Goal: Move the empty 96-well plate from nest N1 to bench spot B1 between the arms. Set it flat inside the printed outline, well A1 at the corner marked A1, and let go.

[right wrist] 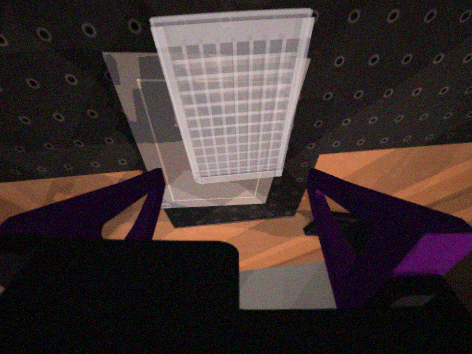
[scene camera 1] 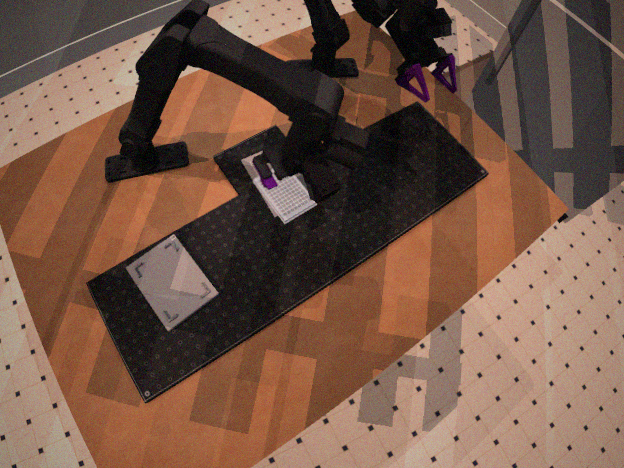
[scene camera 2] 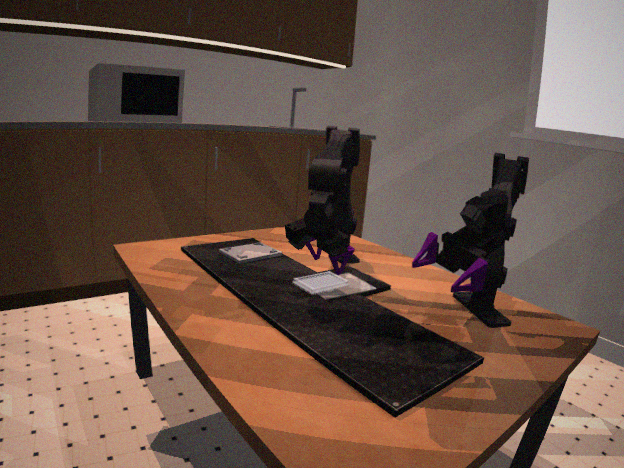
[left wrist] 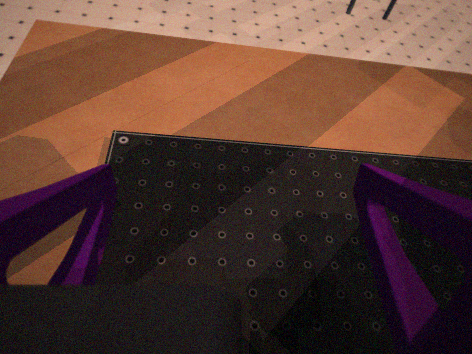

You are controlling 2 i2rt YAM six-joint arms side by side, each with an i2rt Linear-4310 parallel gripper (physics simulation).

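Where they show: left gripper, fingertip midpoint: [scene camera 1: 441, 96] [scene camera 2: 431, 276] [left wrist: 235, 177]; right gripper, fingertip midpoint: [right wrist: 235, 176] [scene camera 1: 283, 175] [scene camera 2: 327, 266]; left arm's base, link origin: [scene camera 1: 322, 69] [scene camera 2: 480, 309]; right arm's base, link origin: [right wrist: 355, 224] [scene camera 1: 146, 162].
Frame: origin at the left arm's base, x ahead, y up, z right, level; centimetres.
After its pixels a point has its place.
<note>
The clear 96-well plate [scene camera 1: 289, 196] @(z 14.3, x 42.2, y 2.9 cm) [scene camera 2: 321, 282] @(z 13.7, x 40.9, y 2.7 cm) [right wrist: 235, 100] @(z 14.2, x 42.3, y 2.9 cm) lies over the far part of the pale B1 card [scene camera 2: 361, 285] @(z 14.6, x 29.5, y 1.5 cm) [right wrist: 124, 95] @(z 7.5, x 39.1, y 1.5 cm), shifted off the printed outline [right wrist: 154, 135] @(z 9.9, x 36.4, y 1.5 cm) and past the card's far edge. The outline's left and near lines show beside it. Whether it lies fully flat, and the A1 mark, I cannot tell. My right gripper [scene camera 2: 327, 264] @(z 15.3, x 39.2, y 6.6 cm) [right wrist: 235, 176] @(z 15.3, x 39.2, y 6.6 cm) is open above the plate's near end, fingers apart from its sides. My left gripper [scene camera 1: 441, 95] @(z -20.2, x 28.7, y 17.6 cm) [scene camera 2: 433, 278] @(z -20.2, x 28.7, y 17.6 cm) [left wrist: 235, 177] @(z -20.2, x 28.7, y 17.6 cm) is open and empty, away from the plate. Nest N1 [scene camera 1: 171, 287] @(z 39.9, x 59.7, y 2.5 cm) [scene camera 2: 250, 252] @(z 38.1, x 58.4, y 2.5 cm) holds no plate.
A black perforated board [scene camera 1: 241, 292] @(z 26.2, x 61.9, y 1.3 cm) [scene camera 2: 352, 342] @(z -14.7, x 40.3, y 1.3 cm) [left wrist: 210, 200] @(z -23.9, x 36.9, y 1.3 cm) lies on the wooden table [scene camera 1: 403, 302] @(z -6.2, x 67.8, y 0.0 cm) [scene camera 2: 241, 362] @(z -19.0, x 62.4, y 0.0 cm) under the nest and card. My right arm [scene camera 1: 252, 65] @(z 20.2, x 41.0, y 38.1 cm) [scene camera 2: 330, 196] @(z 5.7, x 42.7, y 26.8 cm) reaches over the board and hides part of the card in scene camera 1.
</note>
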